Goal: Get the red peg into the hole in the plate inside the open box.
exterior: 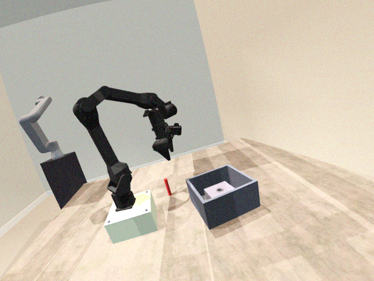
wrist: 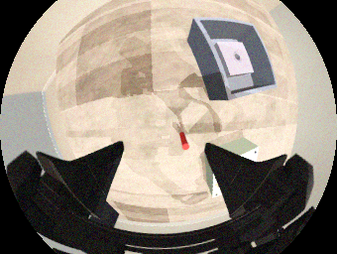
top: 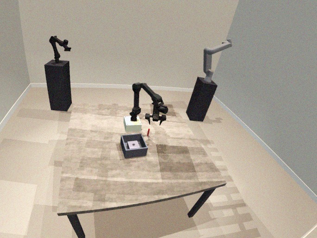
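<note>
My gripper tip is 13 cm above the red peg, 5 cm past it and 3 cm to the left of it. Also, from my gripper tip: plate: 18 cm to the right, 16 cm ahead, 12 cm below; box: 18 cm to the right, 16 cm ahead, 14 cm below.
</note>
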